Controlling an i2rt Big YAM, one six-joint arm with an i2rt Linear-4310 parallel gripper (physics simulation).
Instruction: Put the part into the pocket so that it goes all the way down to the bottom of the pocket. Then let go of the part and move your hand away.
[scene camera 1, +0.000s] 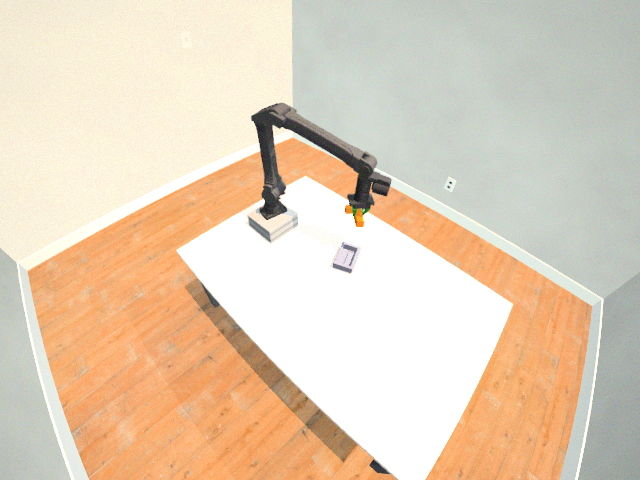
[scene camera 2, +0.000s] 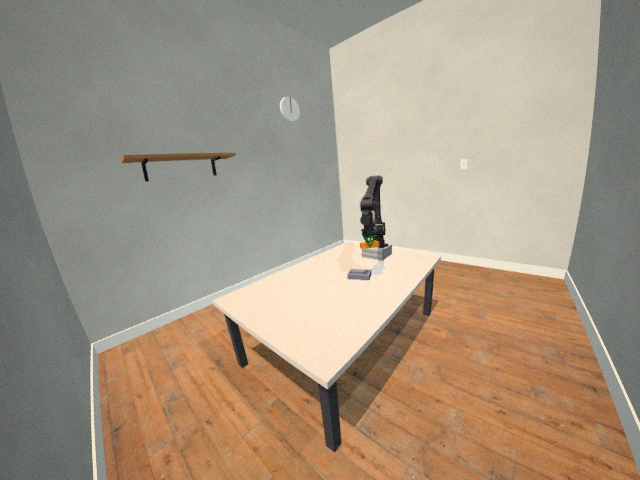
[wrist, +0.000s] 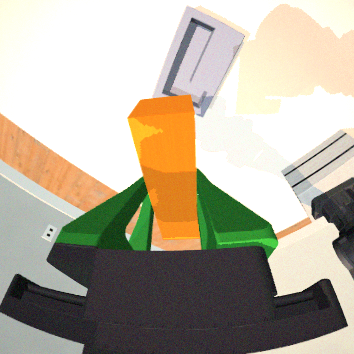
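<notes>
An orange part with a long bar and a side arm, seen in scene camera 1, is held off the table. My gripper, with green fingers, points down and is shut on it. A lilac-grey block lies on the table with an angular pocket open upward. In the wrist view the block is beyond the bar's far end, and the bar's end covers a bit of its near edge. The part is above and apart from the block. The fingers hide some of the part.
The arm's grey layered base block stands on the white table, to the left of the pocket block in scene camera 1. The table's edge runs behind the gripper in that view.
</notes>
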